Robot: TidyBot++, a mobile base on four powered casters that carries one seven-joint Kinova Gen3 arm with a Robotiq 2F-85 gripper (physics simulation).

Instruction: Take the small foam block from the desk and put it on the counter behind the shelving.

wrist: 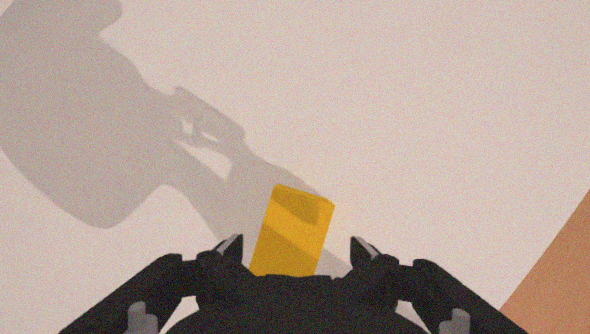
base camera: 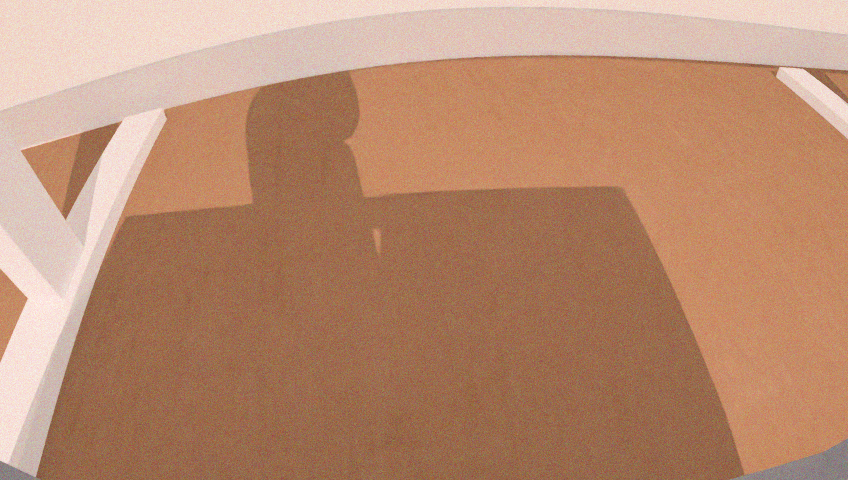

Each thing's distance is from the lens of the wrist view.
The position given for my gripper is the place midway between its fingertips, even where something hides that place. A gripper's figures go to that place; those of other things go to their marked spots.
my gripper (wrist: 296, 247): 16 cm
small yellow foam block (wrist: 295, 225): 18 cm
white desk (wrist: 451, 138): 29 cm
The marked spots on the white desk and the small yellow foam block are 21 cm apart.
